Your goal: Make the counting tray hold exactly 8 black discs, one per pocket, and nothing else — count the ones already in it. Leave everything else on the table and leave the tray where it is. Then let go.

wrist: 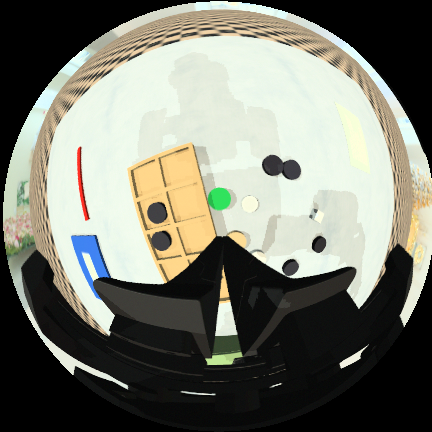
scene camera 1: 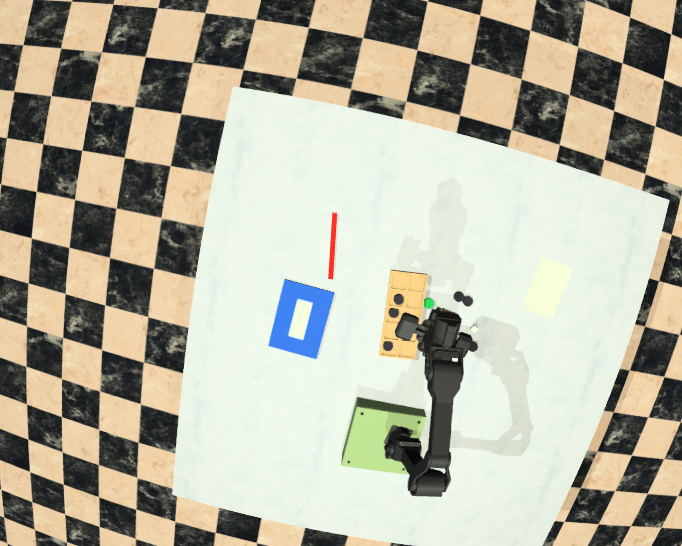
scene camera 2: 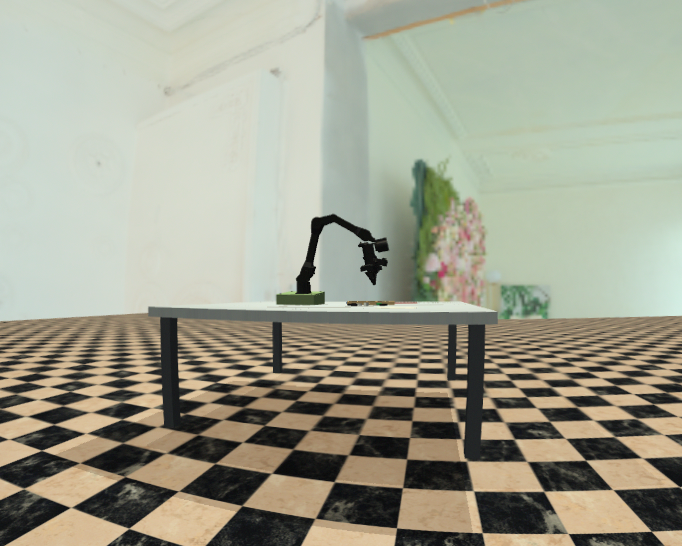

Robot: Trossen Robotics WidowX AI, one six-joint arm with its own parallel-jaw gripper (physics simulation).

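The tan counting tray (scene camera 1: 418,282) (wrist: 177,167) has two columns of pockets. Three black discs show in its left column in scene camera 1: one disc (scene camera 1: 398,299) (wrist: 157,212), a second (scene camera 1: 393,312) (wrist: 161,241) and a third (scene camera 1: 387,345). The arm hides part of the tray. Right of it lie two touching black discs, one (scene camera 1: 459,296) (wrist: 272,165) and its neighbour (scene camera 1: 467,300) (wrist: 291,169). Two more black discs lie lower right, one (wrist: 319,244) and another (wrist: 290,267). My gripper (scene camera 2: 373,283) (wrist: 221,241) is shut and empty, above the table near the tray's right side.
Beside the tray lie a green disc (scene camera 1: 428,303) (wrist: 219,199), a cream disc (wrist: 250,204), a tan disc (wrist: 237,239) and a partly hidden white disc (wrist: 258,256). A small white block (scene camera 1: 474,328) (wrist: 316,215), blue frame (scene camera 1: 278,318), red bar (scene camera 1: 332,244) and pale sheet (scene camera 1: 547,287) lie farther out.
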